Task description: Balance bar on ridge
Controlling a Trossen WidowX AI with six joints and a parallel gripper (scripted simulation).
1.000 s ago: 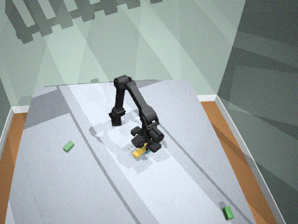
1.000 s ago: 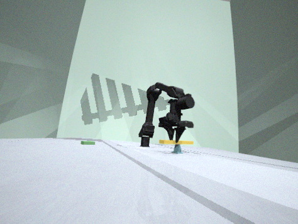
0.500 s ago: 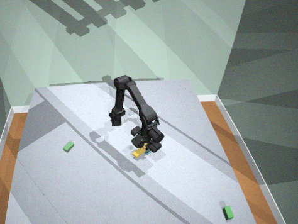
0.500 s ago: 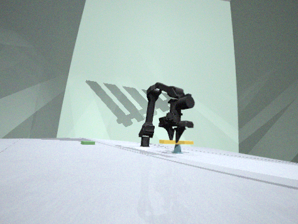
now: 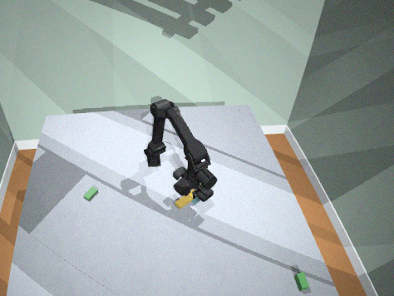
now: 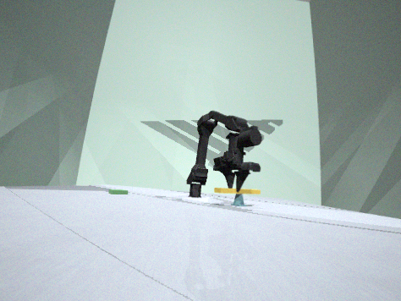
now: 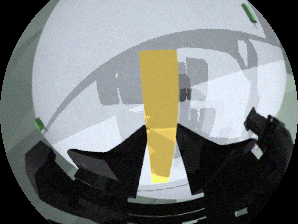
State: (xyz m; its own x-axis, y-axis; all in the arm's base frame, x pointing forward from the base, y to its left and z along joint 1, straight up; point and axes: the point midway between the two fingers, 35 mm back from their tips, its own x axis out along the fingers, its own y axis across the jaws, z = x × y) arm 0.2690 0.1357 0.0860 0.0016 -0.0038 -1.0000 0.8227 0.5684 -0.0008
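My gripper tip is 2 cm past the yellow bar and 2 cm to the right of it.
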